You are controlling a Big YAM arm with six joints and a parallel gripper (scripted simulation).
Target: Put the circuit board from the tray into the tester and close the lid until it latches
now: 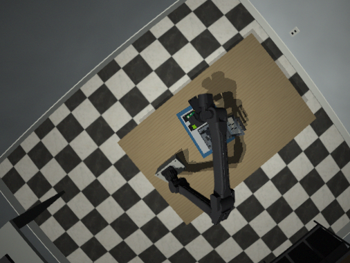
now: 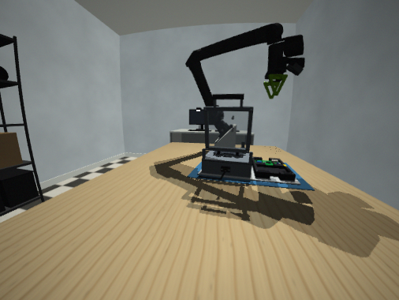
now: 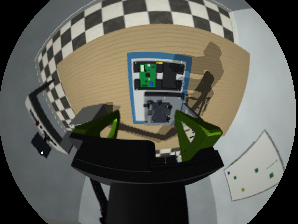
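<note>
My gripper is now 290 mm above the green circuit board. Round my hand: tester plate 50 mm ahead, 170 mm to the right, 240 mm below; clear lid 170 mm ahead, 190 mm to the right, 120 mm below.
</note>
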